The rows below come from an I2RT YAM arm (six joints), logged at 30 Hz.
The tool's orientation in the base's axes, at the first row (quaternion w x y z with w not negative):
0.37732, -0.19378, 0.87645, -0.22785
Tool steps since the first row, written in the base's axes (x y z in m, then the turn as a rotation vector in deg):
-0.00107, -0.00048, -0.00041, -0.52, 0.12, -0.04
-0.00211, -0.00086, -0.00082, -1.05, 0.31, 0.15
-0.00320, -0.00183, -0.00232, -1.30, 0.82, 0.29
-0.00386, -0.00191, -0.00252, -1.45, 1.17, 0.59
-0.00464, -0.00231, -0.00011, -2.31, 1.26, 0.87
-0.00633, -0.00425, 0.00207, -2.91, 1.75, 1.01
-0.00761, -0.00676, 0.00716, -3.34, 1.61, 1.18
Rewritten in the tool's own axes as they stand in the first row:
0.00117, 0.00001, -0.00043, 0.29, 0.21, -0.40
0.00226, 0.00010, -0.00086, 0.43, 0.35, -0.96
0.00431, 0.00030, -0.00052, 0.25, 0.73, -1.36
0.00489, 0.00045, -0.00087, -0.01, 0.88, -1.74
0.00422, -0.00106, -0.00283, 0.34, 0.95, -2.58
0.00504, -0.00356, -0.00494, 0.39, 1.37, -3.24
0.00423, -0.00818, -0.00837, 0.64, 1.24, -3.63

